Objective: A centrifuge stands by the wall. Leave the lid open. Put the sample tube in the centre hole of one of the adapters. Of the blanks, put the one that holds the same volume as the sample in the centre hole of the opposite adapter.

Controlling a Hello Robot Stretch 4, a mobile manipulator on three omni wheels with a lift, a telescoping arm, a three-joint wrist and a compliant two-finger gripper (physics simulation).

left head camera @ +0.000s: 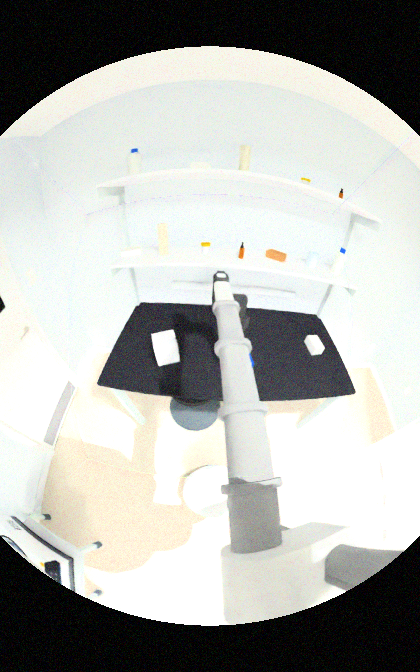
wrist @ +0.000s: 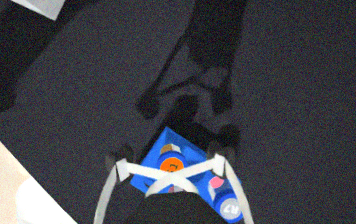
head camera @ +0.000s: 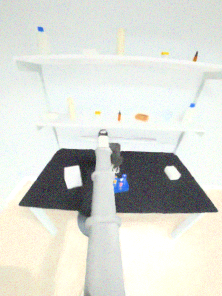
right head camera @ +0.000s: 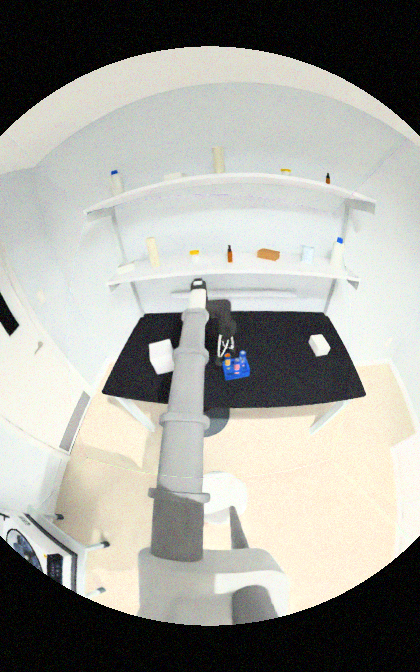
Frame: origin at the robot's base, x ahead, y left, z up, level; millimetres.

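Seen in the pictures: gripper, fingertip midpoint: [wrist: 170, 154] [head camera: 114, 179].
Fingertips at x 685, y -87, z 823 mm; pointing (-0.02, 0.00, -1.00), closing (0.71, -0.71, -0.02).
Offsets run from my fingertips to a thing's top centre.
A blue rack {dx -20, dy -47, dz -28 mm} [head camera: 121, 189] [right head camera: 236, 376] [wrist: 166, 134] stands on the black table. In it, the sample tube with orange cap S1 {dx -6, dy -5, dz +34 mm} [right head camera: 227, 356] [wrist: 171, 165] is upright. A tube with grey cap R7 {dx +6, dy -84, dz +33 mm} [right head camera: 243, 354] [wrist: 231, 208] stands at another corner. Another tube is mostly hidden behind the finger struts in the wrist view. My gripper [right head camera: 227, 354] [wrist: 170, 154] is open and empty, above the rack, its fingertips on either side of the S1 cap in the wrist view. The centrifuge [right head camera: 41, 540] is cut off at lower left, its dark rotor visible.
A white open box {dx +55, dy +346, dz +42 mm} [head camera: 73, 177] [left head camera: 165, 347] [right head camera: 161, 356] stands left on the table, a small white box {dx +101, dy -589, dz -30 mm} [head camera: 172, 173] [left head camera: 314, 345] [right head camera: 319, 345] right. Two shelves with bottles hang behind. A white stool [right head camera: 225, 492] and a dark round seat [left head camera: 195, 414] are in front.
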